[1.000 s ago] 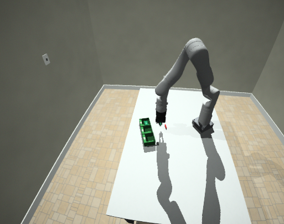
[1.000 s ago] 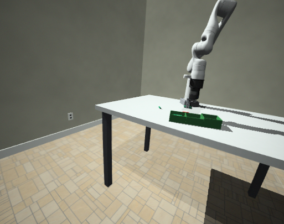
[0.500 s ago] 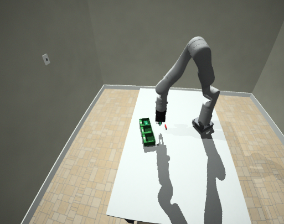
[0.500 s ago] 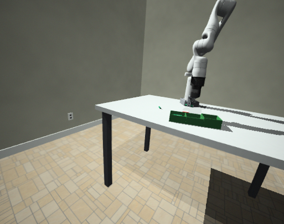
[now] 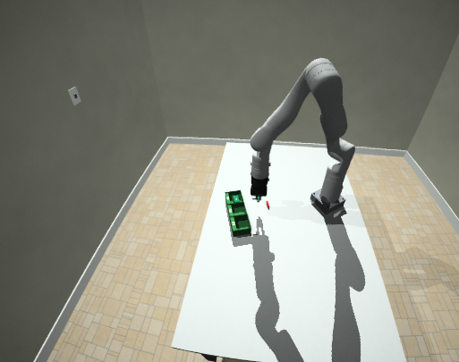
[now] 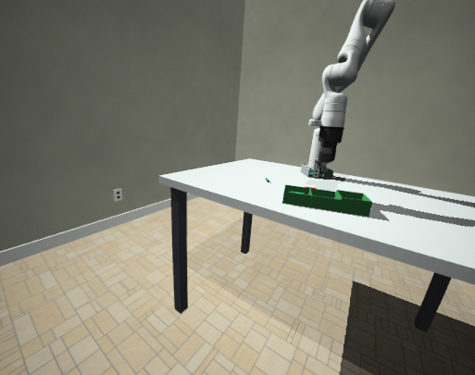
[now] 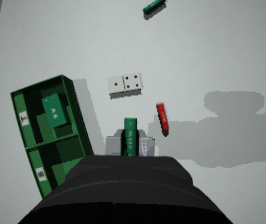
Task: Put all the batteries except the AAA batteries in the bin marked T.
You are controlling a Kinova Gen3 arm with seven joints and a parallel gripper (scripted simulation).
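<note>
Now: hand 11 cm short of the green block-shaped battery, 7 cm above it and 6 cm to the left of it. Also, from my hand: green bin tray (10 cm ahead, 6 cm below, 4 cm to the left); white domino (8 cm to the right, 8 cm below); red battery (8 cm below, 5 cm behind, 2 cm to the right).
</note>
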